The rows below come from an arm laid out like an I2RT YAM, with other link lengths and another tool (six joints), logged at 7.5 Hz.
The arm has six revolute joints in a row. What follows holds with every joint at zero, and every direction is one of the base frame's. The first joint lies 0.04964 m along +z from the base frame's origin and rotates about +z. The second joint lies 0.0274 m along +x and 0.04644 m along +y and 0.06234 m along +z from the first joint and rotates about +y. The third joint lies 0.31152 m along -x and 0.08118 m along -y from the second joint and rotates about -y. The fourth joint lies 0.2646 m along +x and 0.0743 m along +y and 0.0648 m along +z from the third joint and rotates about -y. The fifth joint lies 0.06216 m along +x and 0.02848 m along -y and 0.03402 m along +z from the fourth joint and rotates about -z. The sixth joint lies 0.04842 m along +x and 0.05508 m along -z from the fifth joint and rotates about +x. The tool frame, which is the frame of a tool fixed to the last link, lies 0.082 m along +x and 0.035 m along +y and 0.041 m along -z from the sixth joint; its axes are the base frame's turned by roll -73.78, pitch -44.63 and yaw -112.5 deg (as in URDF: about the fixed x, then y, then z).
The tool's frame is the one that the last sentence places.
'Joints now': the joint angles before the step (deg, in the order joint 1, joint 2, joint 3, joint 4, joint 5, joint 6). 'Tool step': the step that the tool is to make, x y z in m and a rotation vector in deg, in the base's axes. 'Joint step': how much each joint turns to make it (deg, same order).
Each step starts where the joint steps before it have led.
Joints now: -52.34 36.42 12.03 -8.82 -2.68 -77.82
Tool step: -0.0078 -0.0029 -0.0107 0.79 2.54 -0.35
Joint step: -2.99 2.10 -1.28 1.08 -1.28 -2.80
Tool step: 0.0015 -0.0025 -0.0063 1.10 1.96 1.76
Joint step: -0.49 3.73 -0.18 1.72 -1.22 -2.15
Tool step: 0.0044 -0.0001 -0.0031 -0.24 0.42 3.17
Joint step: 0.01 1.15 -0.55 1.41 -2.20 -2.33
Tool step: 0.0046 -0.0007 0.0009 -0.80 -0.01 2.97
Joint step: -0.03 0.30 -0.06 0.70 -2.10 -2.21
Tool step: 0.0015 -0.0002 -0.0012 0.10 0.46 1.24
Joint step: -0.04 0.85 0.00 0.32 -0.81 -1.06
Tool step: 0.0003 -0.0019 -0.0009 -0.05 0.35 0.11
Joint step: -0.21 1.04 0.00 0.80 -0.05 -0.45
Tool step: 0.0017 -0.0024 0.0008 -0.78 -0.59 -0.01
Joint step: -0.01 0.26 -0.25 1.49 -0.03 0.04
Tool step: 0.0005 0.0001 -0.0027 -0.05 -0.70 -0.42
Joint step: 0.02 0.19 -0.79 1.54 0.02 0.72
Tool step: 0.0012 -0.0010 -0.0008 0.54 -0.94 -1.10
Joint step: 0.01 0.74 -0.09 1.19 0.24 1.55
